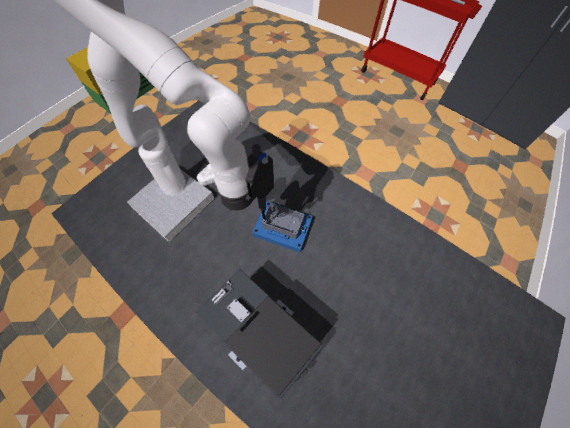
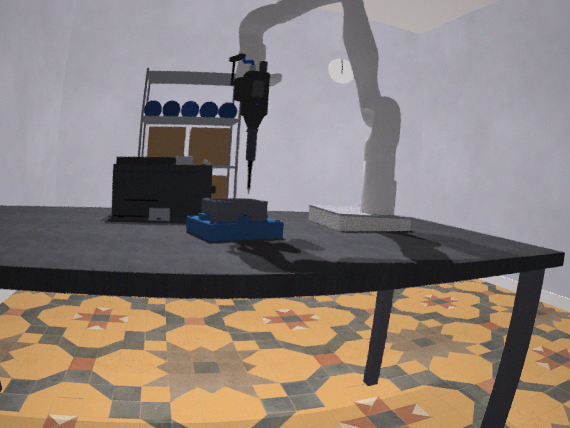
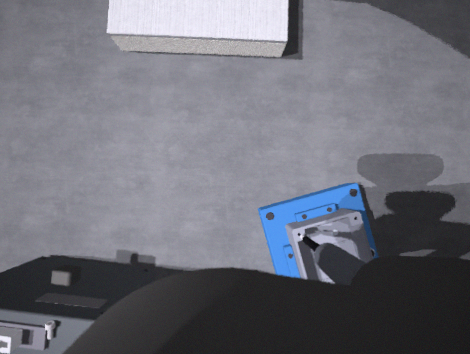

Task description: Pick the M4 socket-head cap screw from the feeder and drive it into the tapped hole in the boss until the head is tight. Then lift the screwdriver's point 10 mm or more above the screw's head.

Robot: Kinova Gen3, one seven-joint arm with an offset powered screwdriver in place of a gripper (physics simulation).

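Note:
My screwdriver [image 1: 263, 214] [image 2: 248, 191] [image 3: 307, 240] points straight down, its tip a short gap above the grey housing [image 2: 235, 210] [image 3: 293, 240], near one corner. The housing sits on a blue fixture [image 1: 262, 234] [image 2: 235, 231] [image 3: 272, 232]. A small dark hole with a pale rim [image 3: 299, 234] shows in that corner beside the tip. Whether a screw hangs on the tip, or one sits in the boss, is too small to tell. The dark screw feeder [image 1: 275, 345] [image 2: 160, 192] [image 3: 25, 282] stands apart; a pale screw [image 3: 50, 328] stands upright at its outlet.
The arm's pale base plate [image 1: 170, 212] [image 2: 375, 224] [image 3: 197, 22] lies on the dark table [image 1: 425, 325] [image 2: 125, 250] [image 3: 150, 150]. A shelf rack [image 2: 190, 77] stands behind the table. A red cart [image 1: 407, 62] and a dark cabinet [image 1: 505, 75] stand by the wall.

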